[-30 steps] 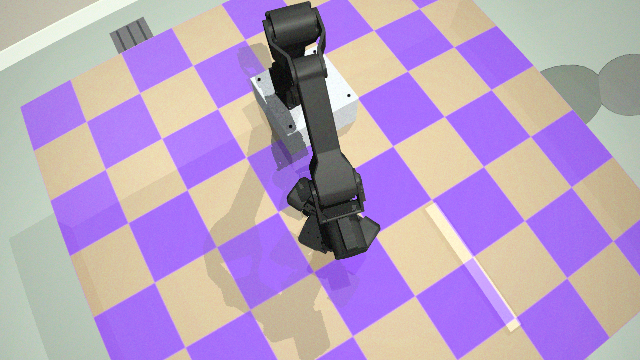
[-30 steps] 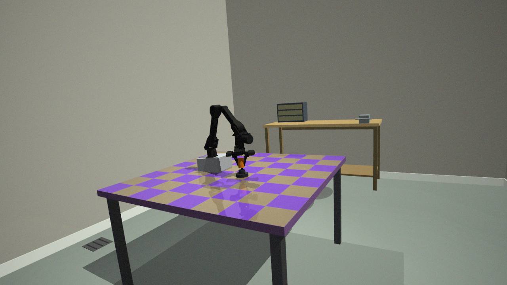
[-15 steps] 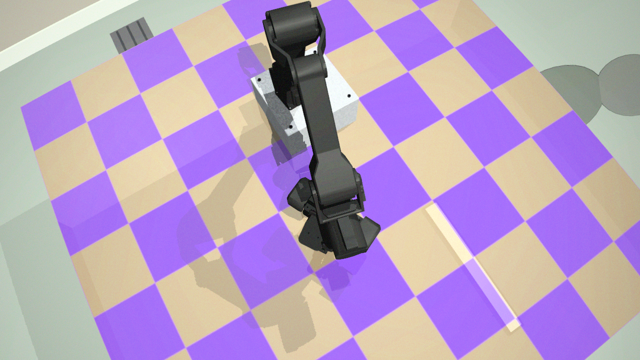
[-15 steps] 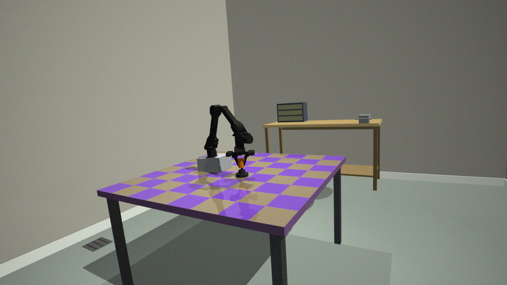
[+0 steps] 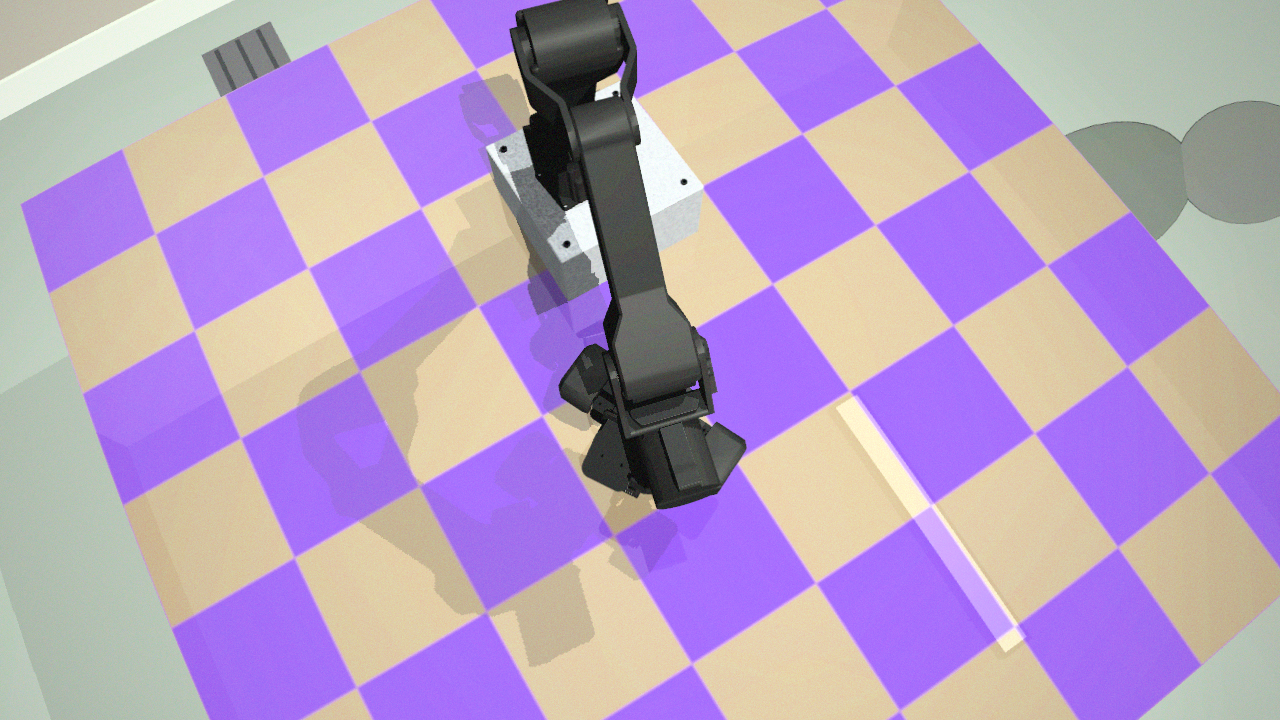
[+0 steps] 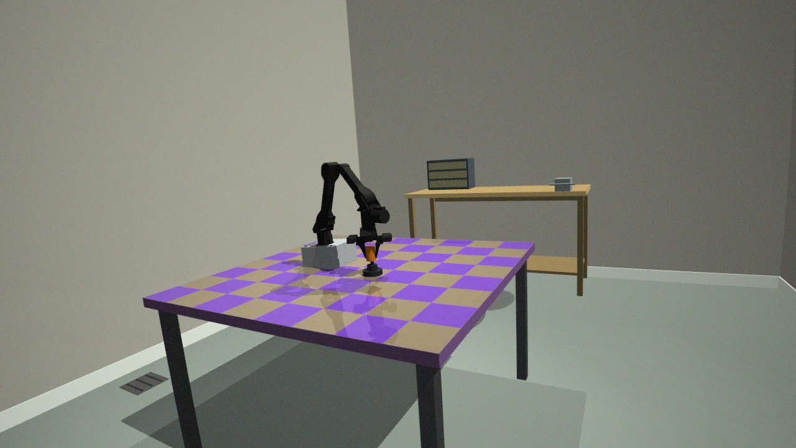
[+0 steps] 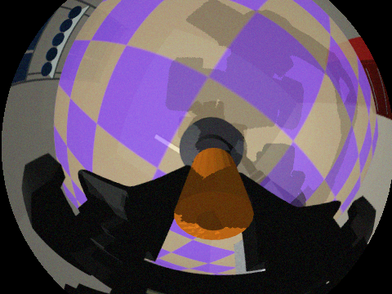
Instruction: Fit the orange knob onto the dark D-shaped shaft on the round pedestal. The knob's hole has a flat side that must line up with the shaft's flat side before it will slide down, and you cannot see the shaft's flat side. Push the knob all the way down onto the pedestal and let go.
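Now: gripper tip 2 cm below the orange knob. Round my gripper tip: D-shaped shaft 4 cm below.
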